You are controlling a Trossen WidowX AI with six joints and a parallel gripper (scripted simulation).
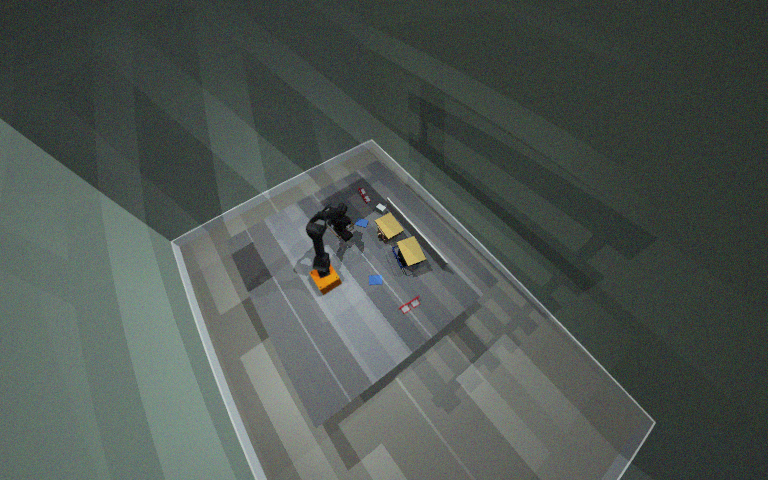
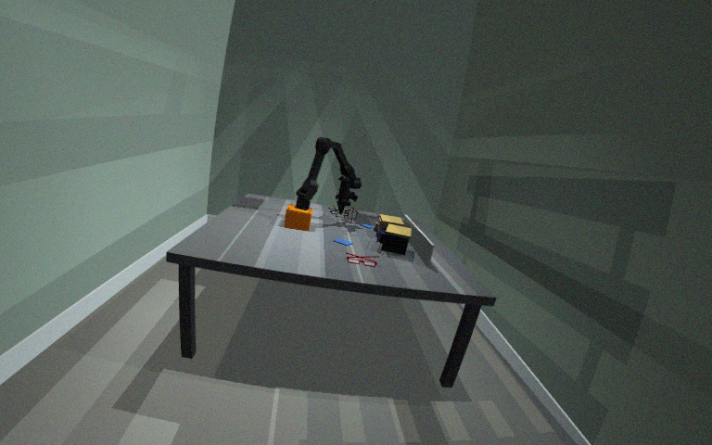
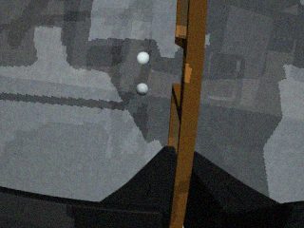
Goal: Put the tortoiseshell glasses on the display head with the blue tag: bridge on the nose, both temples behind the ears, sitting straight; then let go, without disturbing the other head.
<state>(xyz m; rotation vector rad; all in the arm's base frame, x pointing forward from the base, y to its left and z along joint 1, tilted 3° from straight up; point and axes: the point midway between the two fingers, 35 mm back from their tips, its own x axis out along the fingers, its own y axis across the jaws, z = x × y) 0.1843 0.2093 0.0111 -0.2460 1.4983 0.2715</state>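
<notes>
The thin grey post lies 9 cm to the left of my gripper tip, 6 cm ahead of it and 4 cm below it. The rest, counted from my gripper tip: white upright panel 44 cm ahead, 17 cm to the right, 1 cm below; then display head 27 cm ahead, 9 cm to the right.
</notes>
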